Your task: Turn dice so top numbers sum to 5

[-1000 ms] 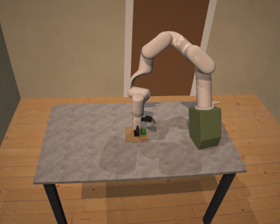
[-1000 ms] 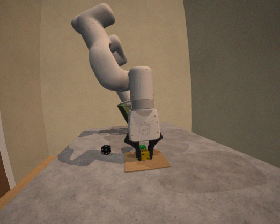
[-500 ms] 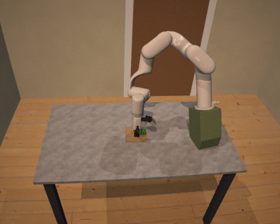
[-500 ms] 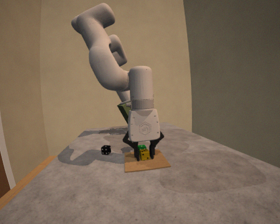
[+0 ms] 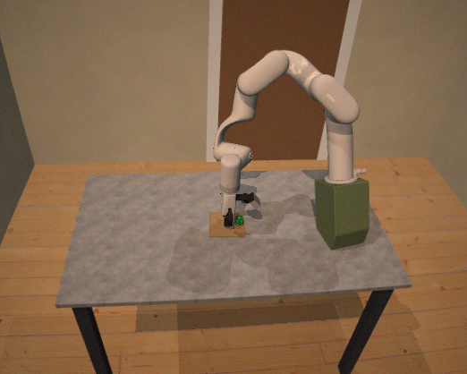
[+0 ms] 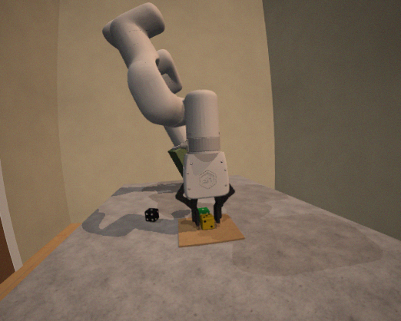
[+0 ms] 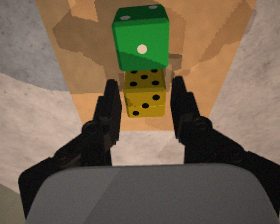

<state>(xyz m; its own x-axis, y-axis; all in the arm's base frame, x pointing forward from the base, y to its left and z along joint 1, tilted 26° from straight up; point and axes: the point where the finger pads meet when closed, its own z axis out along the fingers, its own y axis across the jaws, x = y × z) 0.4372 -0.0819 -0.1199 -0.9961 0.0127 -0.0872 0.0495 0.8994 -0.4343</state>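
Now: hand 20 mm above the yellow die. Also, from my hand: tan mat: 30 mm below; then green die: 50 mm behind, 20 mm below; then black die: 130 mm to the right, 100 mm behind, 20 mm below.
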